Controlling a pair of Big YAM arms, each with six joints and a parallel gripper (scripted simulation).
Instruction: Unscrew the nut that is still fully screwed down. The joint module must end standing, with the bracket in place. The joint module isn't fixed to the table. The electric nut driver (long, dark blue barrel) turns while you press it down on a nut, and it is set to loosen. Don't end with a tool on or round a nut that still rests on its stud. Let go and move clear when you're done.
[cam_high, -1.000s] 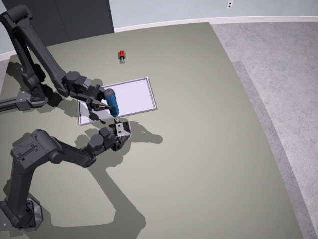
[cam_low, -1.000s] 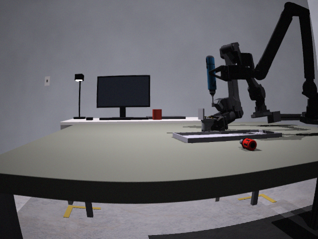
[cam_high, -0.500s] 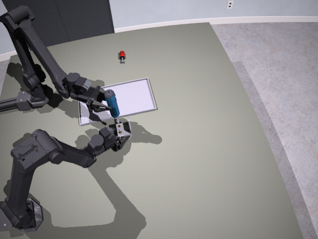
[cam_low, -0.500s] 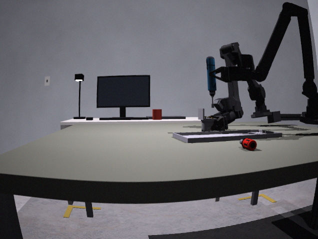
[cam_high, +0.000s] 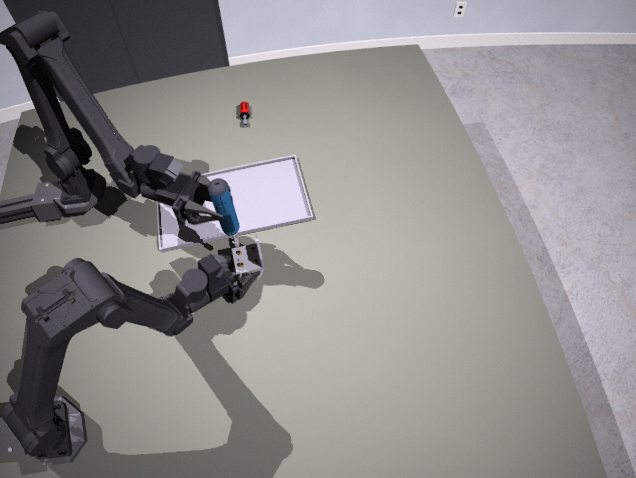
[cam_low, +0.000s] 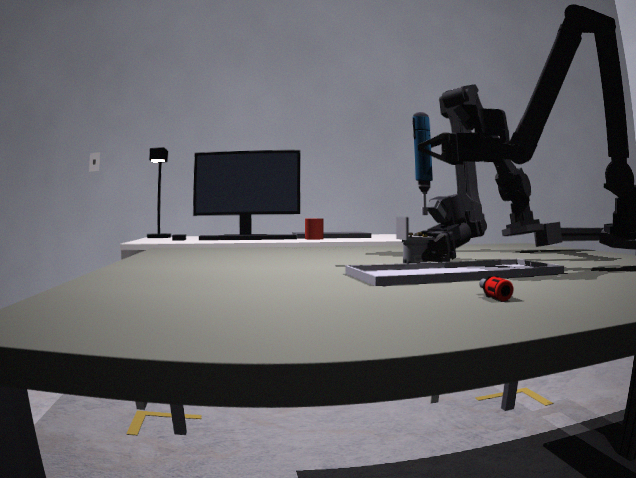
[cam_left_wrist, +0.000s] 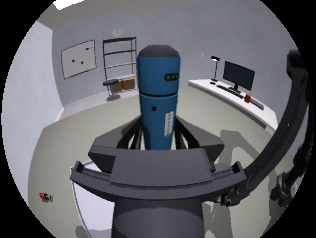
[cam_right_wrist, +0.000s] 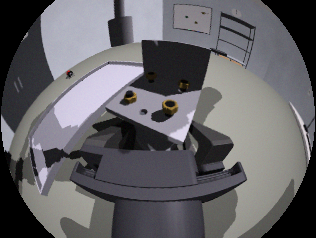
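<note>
Right now my right hand is 5 cm below the bracket. Round my right hand: socket tip (2 cm behind, 1 cm to the left, 11 cm above); short red-handled tool (1 cm ahead, 54 cm to the left, 1 cm below); shallow white tray (5 cm behind, 21 cm to the left, 2 cm below).
</note>
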